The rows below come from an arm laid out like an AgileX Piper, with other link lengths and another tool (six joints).
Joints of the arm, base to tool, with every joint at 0 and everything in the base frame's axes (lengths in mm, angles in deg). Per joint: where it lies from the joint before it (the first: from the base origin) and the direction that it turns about. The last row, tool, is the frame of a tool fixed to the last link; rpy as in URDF.
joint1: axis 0 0 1 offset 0 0 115.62
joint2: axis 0 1 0 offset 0 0 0
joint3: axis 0 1 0 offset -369.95 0 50.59
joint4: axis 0.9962 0 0.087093 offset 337.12 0 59.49
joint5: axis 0 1 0 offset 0 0 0
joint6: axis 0.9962 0 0.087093 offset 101.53 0 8.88
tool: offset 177.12 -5 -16.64 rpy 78.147 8.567 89.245
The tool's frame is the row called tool.
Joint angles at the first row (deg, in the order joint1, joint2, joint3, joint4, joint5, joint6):
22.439, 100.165, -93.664, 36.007, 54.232, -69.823
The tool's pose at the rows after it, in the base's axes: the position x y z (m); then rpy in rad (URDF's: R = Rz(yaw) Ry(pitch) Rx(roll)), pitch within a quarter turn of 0, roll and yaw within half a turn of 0:
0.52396 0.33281 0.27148 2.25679 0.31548 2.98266
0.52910 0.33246 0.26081 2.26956 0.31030 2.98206
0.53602 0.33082 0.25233 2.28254 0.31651 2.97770
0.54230 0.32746 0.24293 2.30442 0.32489 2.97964
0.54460 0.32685 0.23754 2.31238 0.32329 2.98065
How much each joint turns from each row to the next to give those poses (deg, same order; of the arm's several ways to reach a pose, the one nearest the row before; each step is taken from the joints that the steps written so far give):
0.000, 1.153, 0.004, -0.269, 0.001, 0.000
0.000, 1.014, 0.001, -0.422, -0.489, -0.001
0.001, 0.834, 0.000, -0.754, -0.933, 0.002
-0.001, 0.799, 0.001, -1.235, -0.700, -0.001
0.000, 0.486, -0.001, -0.309, -0.216, 0.000

